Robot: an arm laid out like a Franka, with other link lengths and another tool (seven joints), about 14 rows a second.
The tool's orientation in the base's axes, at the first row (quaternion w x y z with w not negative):
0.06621, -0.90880, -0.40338, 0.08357
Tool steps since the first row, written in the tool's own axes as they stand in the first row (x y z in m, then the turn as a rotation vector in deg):
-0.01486, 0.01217, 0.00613, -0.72, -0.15, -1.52
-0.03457, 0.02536, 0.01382, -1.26, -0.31, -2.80
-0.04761, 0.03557, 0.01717, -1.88, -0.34, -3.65
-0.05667, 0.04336, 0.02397, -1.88, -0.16, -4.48
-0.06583, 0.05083, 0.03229, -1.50, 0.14, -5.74
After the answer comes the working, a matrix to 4 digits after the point.
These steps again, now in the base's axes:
-0.00229, -0.01884, -0.00681, -0.27, -0.52, 1.58
-0.00736, -0.04188, -0.01486, -0.48, -0.88, 2.92
-0.00929, -0.05821, -0.01877, -0.74, -1.37, 3.82
-0.01105, -0.06978, -0.02599, -0.44, -1.53, 4.59
-0.01341, -0.08113, -0.03462, 0.29, -1.51, 5.73

The tool's axes in the first row as the columns of a matrix, in the base's axes (rounded; the answer above uses it unrounded):
0.6606, 0.7221, -0.2053
0.7442, -0.6658, 0.0529
-0.0985, -0.1878, -0.9773

